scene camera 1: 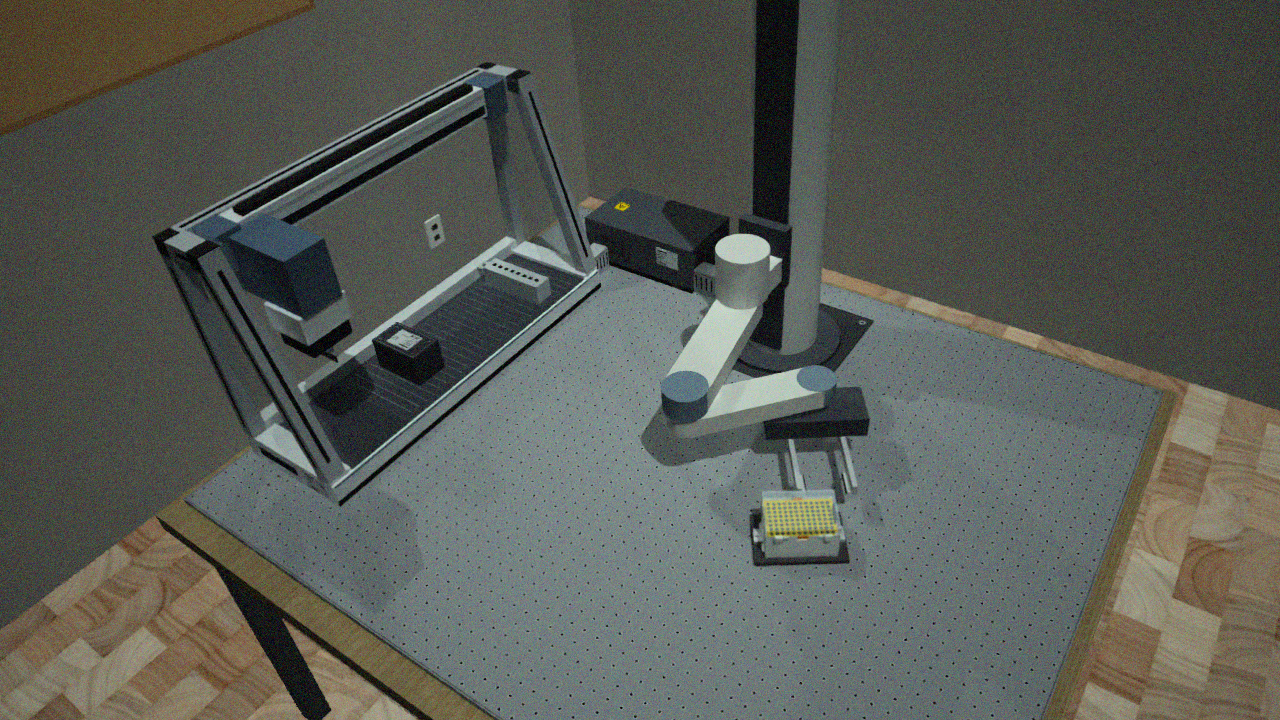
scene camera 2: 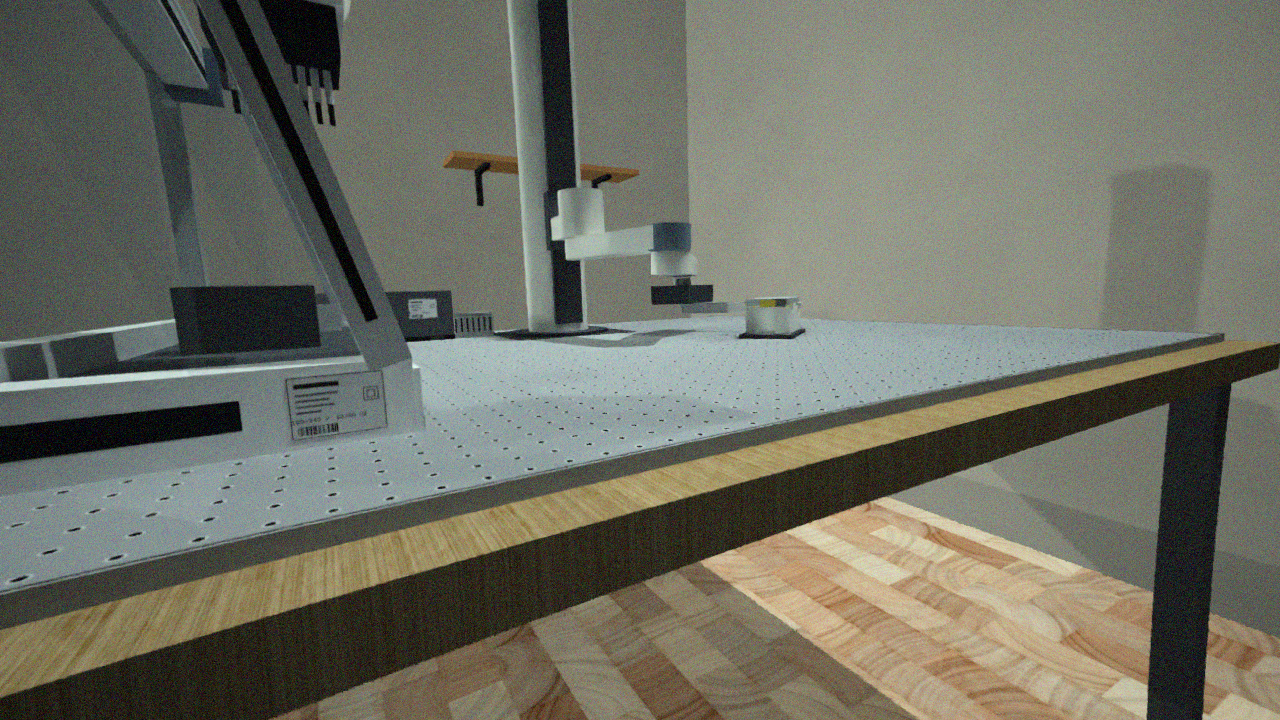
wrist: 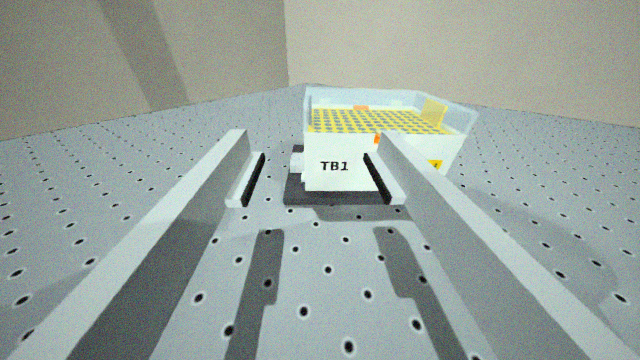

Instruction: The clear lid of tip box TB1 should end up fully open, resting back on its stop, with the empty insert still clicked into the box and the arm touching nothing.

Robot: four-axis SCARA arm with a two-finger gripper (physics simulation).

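Frame: origin at the arm's base, x ahead, y left, z up, level; metres.
Where they show: gripper, fingertip midpoint: point(scene camera 1: 827, 491) point(wrist: 315, 144); arm's base, link origin: point(scene camera 1: 780, 340).
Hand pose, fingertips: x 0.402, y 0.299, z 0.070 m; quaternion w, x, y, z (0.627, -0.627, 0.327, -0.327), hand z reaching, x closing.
Observation:
Each offset is from my fingertips to the centre of the thing. "pt": to the spot under its first point. Level surfaces: height alone.
Tip box TB1 {0.075 m ahead, 0.013 m right, 0.019 m down} point(scene camera 1: 799, 546) point(scene camera 2: 768, 320) point(wrist: 334, 177) is a white box standing upright on a dark base plate point(scene camera 1: 760, 561) point(wrist: 295, 196). Its yellow perforated insert {0.075 m ahead, 0.013 m right, 0.007 m up} point(scene camera 1: 799, 516) point(wrist: 370, 120) sits level inside. The clear lid {pt 0.075 m ahead, 0.001 m left, 0.020 m up} point(wrist: 360, 94) appears to be down over the box, its clear walls rising around the insert. My gripper point(scene camera 1: 825, 489) point(wrist: 315, 144) is shut with nothing held, though a gap remains between its long fingers. It is low beside the box; in the wrist view the right pad overlaps the TB1 face. I cannot tell whether it touches.
A gantry frame {pt 0.093 m ahead, 0.742 m right, 0.057 m down} point(scene camera 1: 474, 396) with a dark deck and a hanging head stands at the left in scene camera 1. A black box {pt 0.504 m back, 0.684 m right, 0.057 m up} point(scene camera 1: 657, 222) stands behind it. The arm's column point(scene camera 1: 810, 179) rises behind the tip box. A wooden edge borders the perforated table {0.057 m down} point(scene camera 1: 572, 573).

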